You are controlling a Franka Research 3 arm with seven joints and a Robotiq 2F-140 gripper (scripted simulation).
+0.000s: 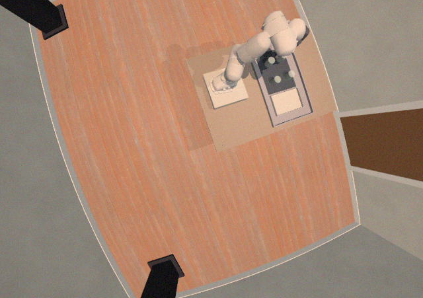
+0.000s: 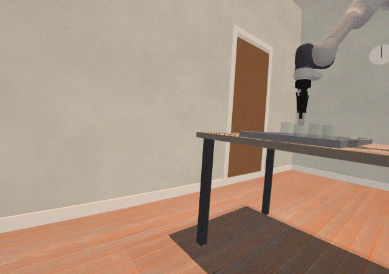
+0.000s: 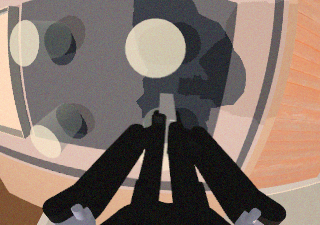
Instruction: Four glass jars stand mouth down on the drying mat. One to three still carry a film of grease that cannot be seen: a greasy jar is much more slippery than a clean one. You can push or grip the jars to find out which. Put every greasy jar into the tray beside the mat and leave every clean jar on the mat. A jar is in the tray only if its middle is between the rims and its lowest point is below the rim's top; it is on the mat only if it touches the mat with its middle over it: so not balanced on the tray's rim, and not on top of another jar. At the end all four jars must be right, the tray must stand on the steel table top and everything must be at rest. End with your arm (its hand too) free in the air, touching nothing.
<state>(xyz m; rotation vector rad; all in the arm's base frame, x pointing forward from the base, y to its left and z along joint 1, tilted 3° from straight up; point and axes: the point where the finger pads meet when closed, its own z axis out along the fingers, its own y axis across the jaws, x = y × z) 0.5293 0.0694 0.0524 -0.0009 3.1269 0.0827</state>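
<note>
My hand is 11 cm above the grey drying mat, 10 cm to the left of it and 1 cm past it. Round my hand: tray: 42 cm to the right, 10 cm below, 3 cm behind.
</note>
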